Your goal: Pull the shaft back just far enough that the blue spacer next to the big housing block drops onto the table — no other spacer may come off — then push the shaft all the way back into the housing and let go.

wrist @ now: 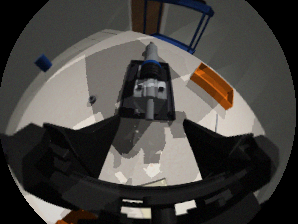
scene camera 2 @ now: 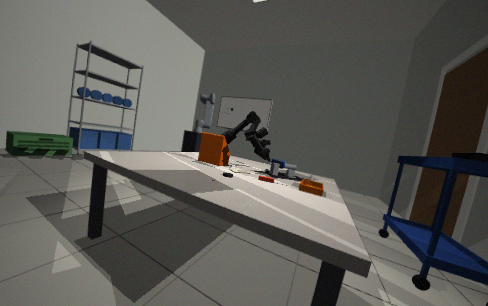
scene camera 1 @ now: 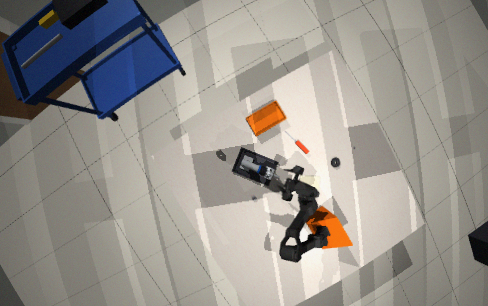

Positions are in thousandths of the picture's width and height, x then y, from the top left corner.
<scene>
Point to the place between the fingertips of the gripper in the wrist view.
512, 538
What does the gripper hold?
Nothing.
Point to an orange tray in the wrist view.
At 713, 373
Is the gripper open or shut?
Open.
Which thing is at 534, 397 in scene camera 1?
An orange tray.
</scene>
